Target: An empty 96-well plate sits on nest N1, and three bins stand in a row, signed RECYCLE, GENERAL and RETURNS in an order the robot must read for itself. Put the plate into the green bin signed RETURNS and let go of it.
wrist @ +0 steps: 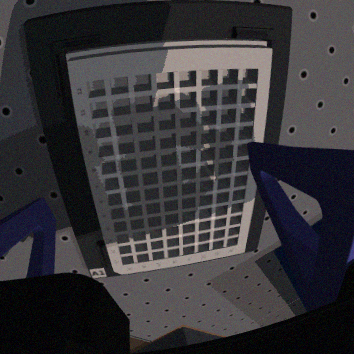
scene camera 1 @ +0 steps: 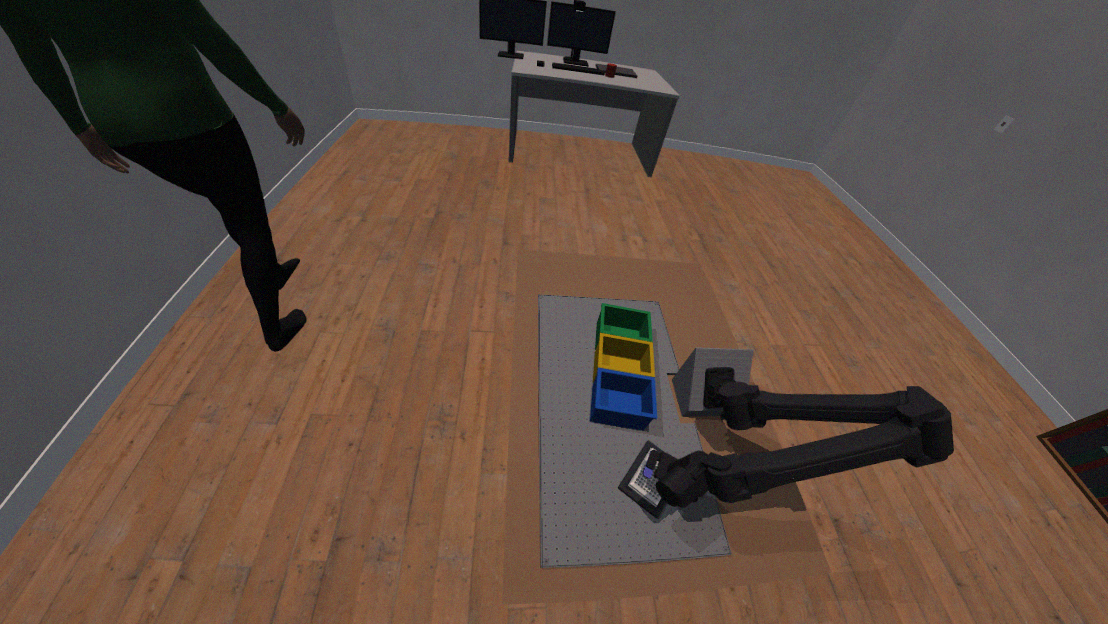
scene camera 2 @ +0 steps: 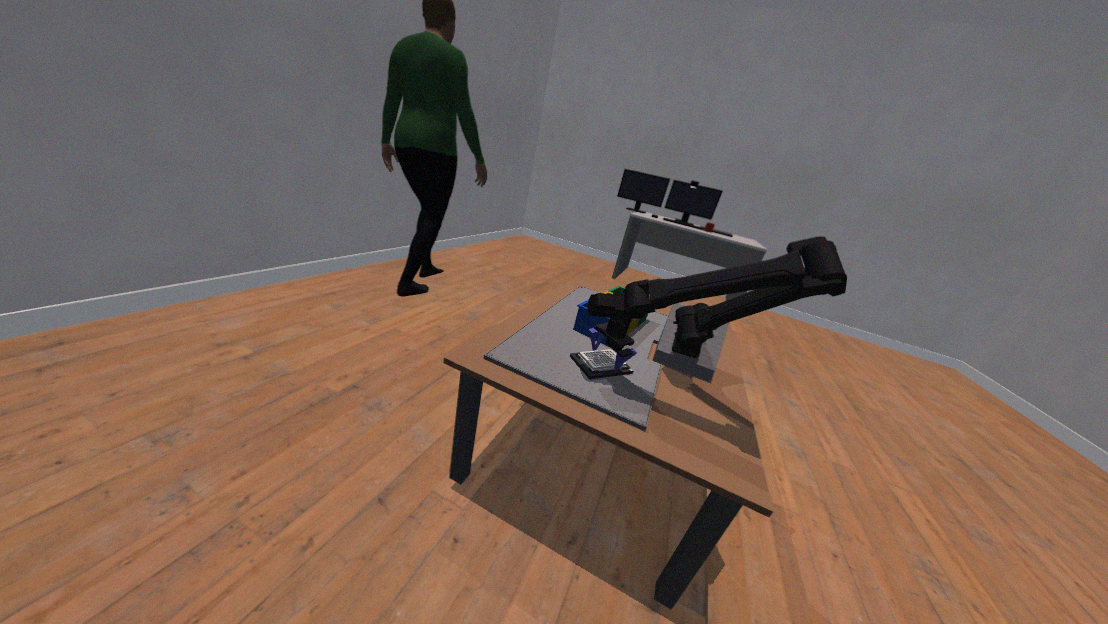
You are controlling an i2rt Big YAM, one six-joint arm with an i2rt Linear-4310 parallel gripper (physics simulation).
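Pixels of known places: gripper, fingertip midpoint: (wrist: 142, 182) (scene camera 2: 604, 359); arm's base, origin of the base link: (scene camera 1: 717, 386) (scene camera 2: 688, 338).
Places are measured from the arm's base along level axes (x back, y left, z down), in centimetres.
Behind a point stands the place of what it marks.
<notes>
The white 96-well plate (scene camera 1: 642, 482) @(z 6.5, x -27.5, y 23.5 cm) (scene camera 2: 597, 358) @(z 6.4, x -25.2, y 23.5 cm) (wrist: 170, 165) @(z 6.5, x -24.1, y 22.9 cm) sits flat on the black nest (scene camera 1: 637, 503) @(z 8.5, x -29.2, y 28.1 cm) (scene camera 2: 582, 368) @(z 8.2, x -27.9, y 29.1 cm) (wrist: 225, 21) @(z 7.8, x -30.4, y 25.5 cm). My gripper (scene camera 2: 610, 348) @(z 5.8, x -22.9, y 23.7 cm) (wrist: 142, 182) @(z 5.8, x -22.9, y 23.7 cm) is open and empty, its blue fingers above the plate, spread on either side of it in the wrist view; the right fingertip overlaps the plate's edge there. In scene camera 1 the arm's wrist hides part of the plate. The green bin (scene camera 1: 626, 323) @(z 5.8, x -20.8, y -28.8 cm) (scene camera 2: 617, 290) @(z 0.3, x -30.5, y -28.6 cm) stands at the far end of the row, farthest from the plate. No sign is readable.
The yellow bin (scene camera 1: 626, 358) @(z 8.3, x -22.9, y -15.9 cm) is in the middle of the row and the blue bin (scene camera 1: 624, 399) @(z 8.5, x -26.7, y -1.1 cm) (scene camera 2: 582, 318) @(z 3.3, x -36.1, y 5.8 cm) is nearest the plate. All stand on the grey perforated board (scene camera 1: 569, 465) @(z 9.0, x -45.6, y 17.4 cm) (scene camera 2: 535, 348) @(z 9.0, x -44.1, y 26.9 cm). The arm's base block (scene camera 1: 697, 387) @(z 0.2, x -6.5, y -0.1 cm) is beside it. A person in green (scene camera 1: 147, 85) (scene camera 2: 426, 93) stands off the table.
</notes>
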